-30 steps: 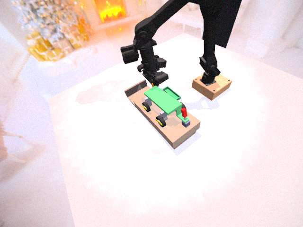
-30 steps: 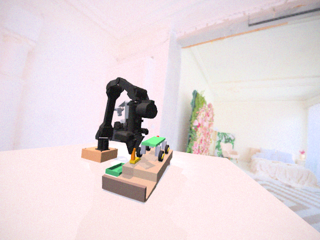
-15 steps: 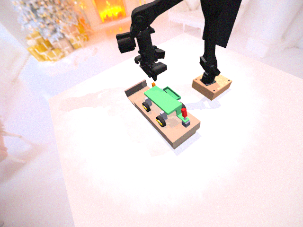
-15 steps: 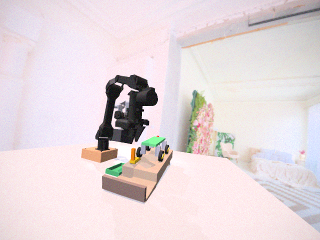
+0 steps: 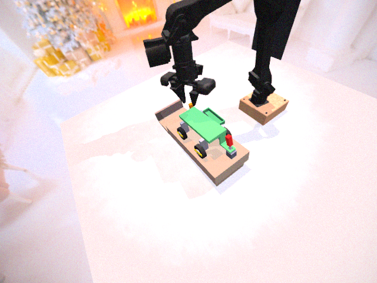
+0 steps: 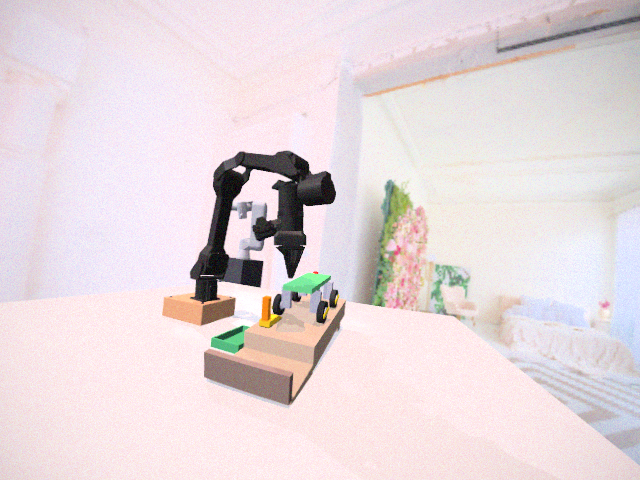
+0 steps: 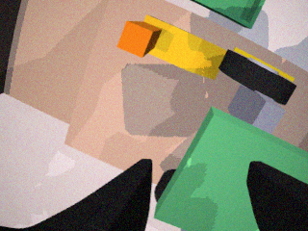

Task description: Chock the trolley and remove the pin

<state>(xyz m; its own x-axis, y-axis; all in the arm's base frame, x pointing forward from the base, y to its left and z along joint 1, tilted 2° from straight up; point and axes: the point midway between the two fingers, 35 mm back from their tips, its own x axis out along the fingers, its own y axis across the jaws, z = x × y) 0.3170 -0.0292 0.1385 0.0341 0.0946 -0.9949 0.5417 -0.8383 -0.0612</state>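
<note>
The red-headed stop pin lies 21 cm to the left of my gripper tip, 4 cm behind it and 3 cm below it. From my gripper tip the other things lie so: end wall: 17 cm to the right, 14 cm below, 5 cm ahead; then trolley: 10 cm to the left, 5 cm below; then yellow chock: 9 cm below, 3 cm behind, 2 cm to the right.
</note>
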